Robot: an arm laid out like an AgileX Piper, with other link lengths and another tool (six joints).
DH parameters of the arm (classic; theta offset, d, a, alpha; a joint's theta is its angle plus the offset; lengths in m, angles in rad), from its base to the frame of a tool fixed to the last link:
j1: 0 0.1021 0 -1.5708
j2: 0.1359 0 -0.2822 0
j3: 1.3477 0 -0.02 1.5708
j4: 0 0.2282 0 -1.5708
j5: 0 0 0 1.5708
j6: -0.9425 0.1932 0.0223 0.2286
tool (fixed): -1.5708 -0.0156 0 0
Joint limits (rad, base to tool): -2.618..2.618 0..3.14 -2.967..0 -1.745..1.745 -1.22..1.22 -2.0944..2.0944
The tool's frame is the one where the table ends.
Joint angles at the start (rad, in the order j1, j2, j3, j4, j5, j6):
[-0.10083 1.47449 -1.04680 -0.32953 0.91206 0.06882]
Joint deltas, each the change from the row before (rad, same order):
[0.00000 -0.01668 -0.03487 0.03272 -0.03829 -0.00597]
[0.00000 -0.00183 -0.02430 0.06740 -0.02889 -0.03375]
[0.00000 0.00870 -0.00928 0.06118 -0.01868 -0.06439]
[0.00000 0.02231 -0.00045 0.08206 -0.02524 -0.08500]
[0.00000 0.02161 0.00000 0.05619 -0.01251 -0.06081]
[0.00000 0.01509 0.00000 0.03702 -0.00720 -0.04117]
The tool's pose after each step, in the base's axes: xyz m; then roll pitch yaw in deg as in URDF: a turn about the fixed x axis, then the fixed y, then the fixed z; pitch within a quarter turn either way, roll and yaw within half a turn. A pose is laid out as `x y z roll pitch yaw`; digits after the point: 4 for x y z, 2 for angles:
0.2818 -0.0862 0.1786 -178.50 -40.72 -37.81
0.2919 -0.0776 0.1847 -173.20 -41.35 -40.22
0.2986 -0.0704 0.1841 -170.88 -40.82 -39.22
0.3062 -0.0607 0.1772 -168.53 -39.36 -37.54
0.3110 -0.0542 0.1705 -167.35 -38.02 -36.09
0.3141 -0.0500 0.1658 -166.61 -37.14 -35.09

